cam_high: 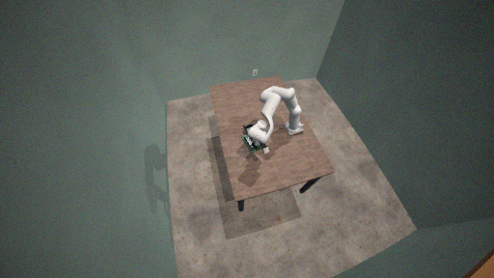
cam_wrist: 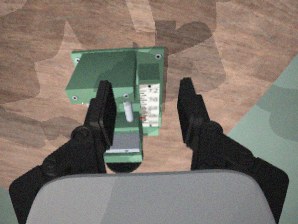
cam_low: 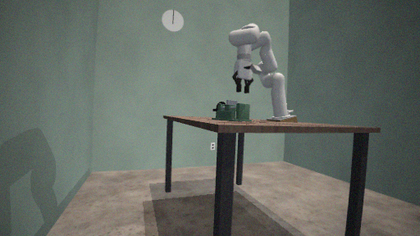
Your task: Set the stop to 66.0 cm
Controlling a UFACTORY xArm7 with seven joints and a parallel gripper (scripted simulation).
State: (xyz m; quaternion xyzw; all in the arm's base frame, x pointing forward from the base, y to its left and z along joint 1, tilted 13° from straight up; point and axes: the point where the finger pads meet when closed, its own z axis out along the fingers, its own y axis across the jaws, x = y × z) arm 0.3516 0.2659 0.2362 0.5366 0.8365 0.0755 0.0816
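My hand is 80 mm short of the black handwheel, 260 mm to the left of it and 110 mm above it. Round my hand: green stop fixture (20 mm ahead, 150 mm to the right, 80 mm below).
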